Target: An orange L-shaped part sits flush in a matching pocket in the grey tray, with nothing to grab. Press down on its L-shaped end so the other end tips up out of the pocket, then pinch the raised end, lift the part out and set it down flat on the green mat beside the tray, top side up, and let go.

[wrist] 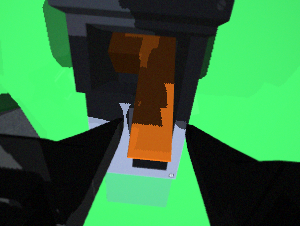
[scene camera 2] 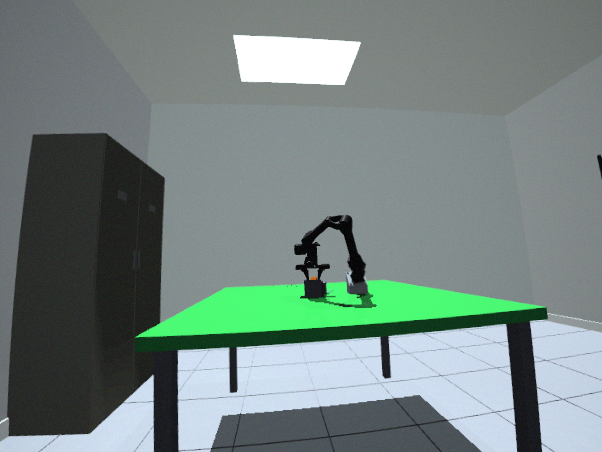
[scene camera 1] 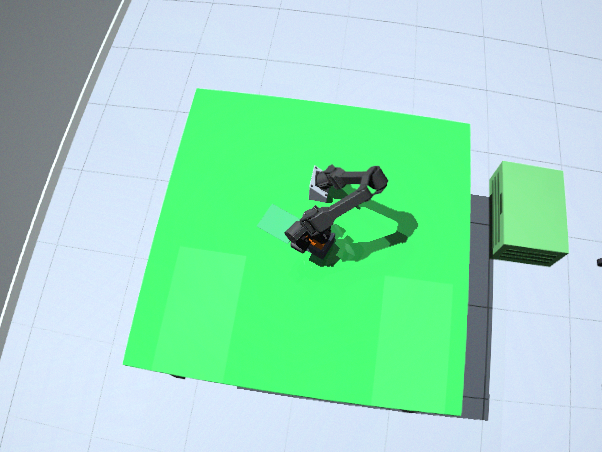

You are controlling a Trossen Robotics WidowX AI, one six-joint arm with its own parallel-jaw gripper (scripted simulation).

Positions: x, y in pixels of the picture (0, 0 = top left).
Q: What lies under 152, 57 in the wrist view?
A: An orange L-shaped part.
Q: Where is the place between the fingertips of my gripper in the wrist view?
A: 154, 126
